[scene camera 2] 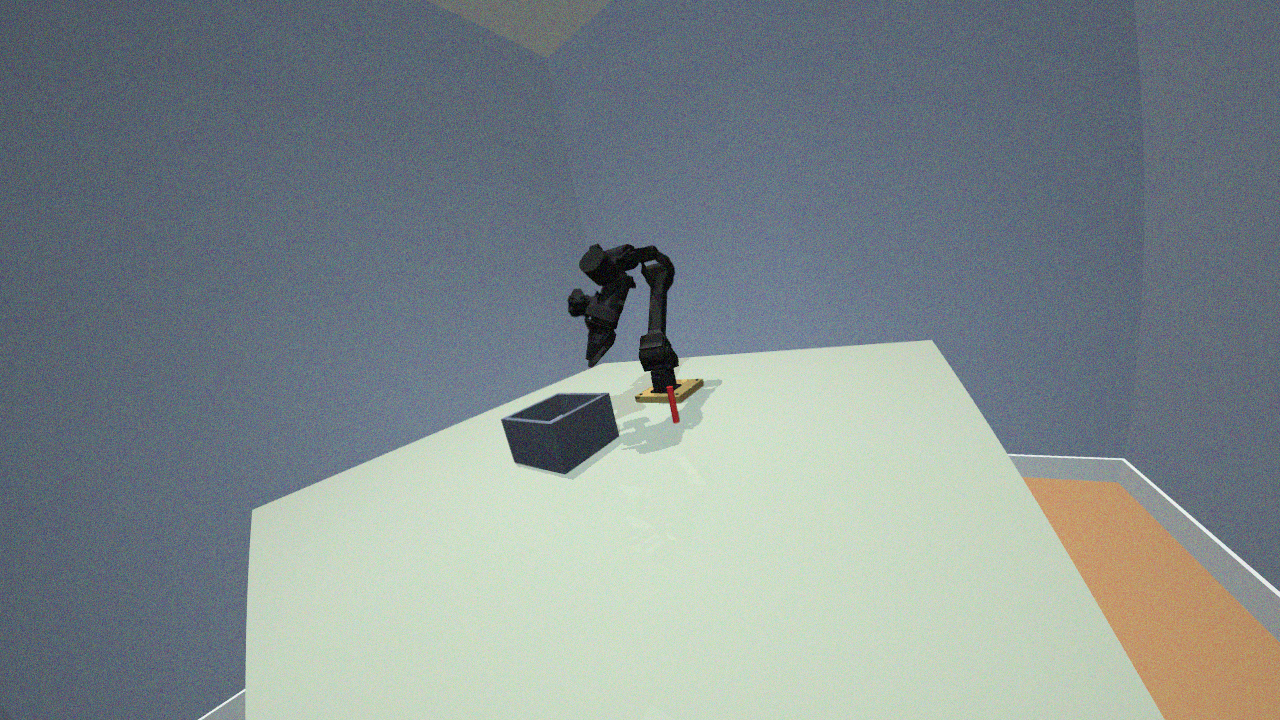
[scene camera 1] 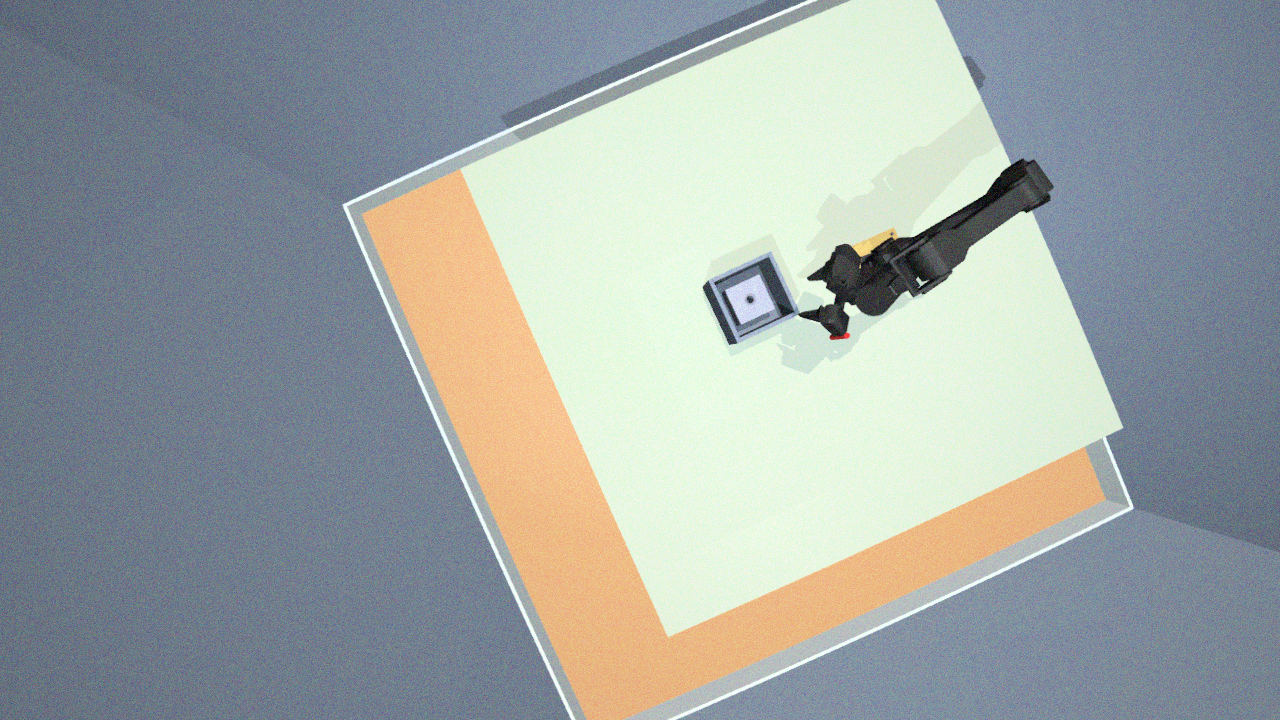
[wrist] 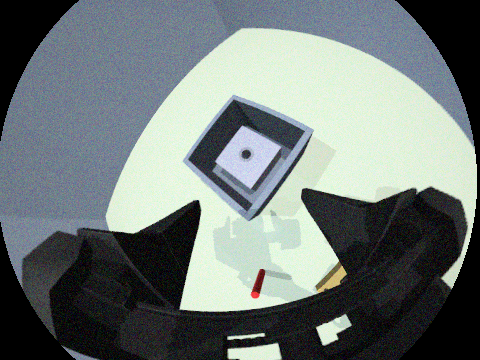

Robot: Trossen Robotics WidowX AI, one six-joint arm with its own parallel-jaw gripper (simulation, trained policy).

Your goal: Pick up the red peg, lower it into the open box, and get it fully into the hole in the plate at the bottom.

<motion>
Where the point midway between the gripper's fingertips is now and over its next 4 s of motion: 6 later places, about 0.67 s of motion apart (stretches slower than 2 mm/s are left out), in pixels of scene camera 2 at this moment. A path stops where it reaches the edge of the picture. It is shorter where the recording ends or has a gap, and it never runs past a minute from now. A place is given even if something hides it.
The gripper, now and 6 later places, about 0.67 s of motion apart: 589,363; 645,385; 667,413; 664,410; 626,384; 581,382; 558,399
</motion>
